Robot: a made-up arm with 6 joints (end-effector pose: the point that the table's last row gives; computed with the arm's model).
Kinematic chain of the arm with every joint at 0, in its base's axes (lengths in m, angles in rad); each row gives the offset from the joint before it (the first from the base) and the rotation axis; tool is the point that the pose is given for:
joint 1: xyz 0 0 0.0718 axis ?
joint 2: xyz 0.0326 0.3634 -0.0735 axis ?
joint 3: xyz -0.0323 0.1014 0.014 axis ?
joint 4: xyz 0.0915 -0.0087 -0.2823 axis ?
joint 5: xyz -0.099 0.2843 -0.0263 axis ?
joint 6: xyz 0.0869 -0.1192 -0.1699 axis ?
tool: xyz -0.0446 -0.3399 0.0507
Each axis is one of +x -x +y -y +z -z.
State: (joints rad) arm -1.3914 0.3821 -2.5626 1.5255 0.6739 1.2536
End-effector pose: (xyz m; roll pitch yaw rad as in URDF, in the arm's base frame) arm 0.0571 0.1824 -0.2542 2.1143 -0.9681 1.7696
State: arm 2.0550 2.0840 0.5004 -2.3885 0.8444 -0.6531
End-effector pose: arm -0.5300 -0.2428 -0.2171 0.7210 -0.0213 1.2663
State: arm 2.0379 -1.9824 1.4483 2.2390 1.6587 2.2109
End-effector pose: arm -0.3332 0.1964 -0.4176 1.1779 -0.9769 1.5973
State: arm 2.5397 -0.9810 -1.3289 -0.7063 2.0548 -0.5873
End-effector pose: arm -0.0415 0.2617 -0.7307 1.2187 -0.4065 1.0570
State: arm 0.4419 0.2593 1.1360 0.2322 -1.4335 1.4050
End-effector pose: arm -0.2852 0.8272 0.0633 -0.6906 0.9478 2.4622
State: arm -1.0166 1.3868 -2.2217 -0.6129 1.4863 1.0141
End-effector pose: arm 0.8584 0.6979 -0.3655 0.7511 0.6674 -2.4422
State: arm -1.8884 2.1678 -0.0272 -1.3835 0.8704 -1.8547
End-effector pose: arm 0.8966 -0.0477 0.4420 -1.8431 1.2534 1.0073
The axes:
joint 1: +z
joint 2: +x
joint 3: +z
joint 4: +x
joint 5: +x
joint 6: +z

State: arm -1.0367 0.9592 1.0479 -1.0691 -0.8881 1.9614
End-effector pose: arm 0.9638 0.3377 0.1130 -1.1806 1.1298 0.2691
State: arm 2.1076 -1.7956 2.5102 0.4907 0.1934 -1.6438
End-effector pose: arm -0.1492 -0.0476 0.3387 -2.4046 0.4398 1.1424
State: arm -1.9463 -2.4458 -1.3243 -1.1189 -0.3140 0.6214
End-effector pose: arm 0.3754 -0.1237 0.1995 2.3996 -1.2097 -1.2720
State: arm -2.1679 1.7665 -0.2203 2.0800 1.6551 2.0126
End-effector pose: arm 0.0451 -0.4625 -0.1801 0.6097 0.5555 0.1559
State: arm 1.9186 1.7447 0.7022 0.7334 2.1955 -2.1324
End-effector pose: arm -0.2086 -0.3268 0.0851 1.5598 -0.3196 -1.3563
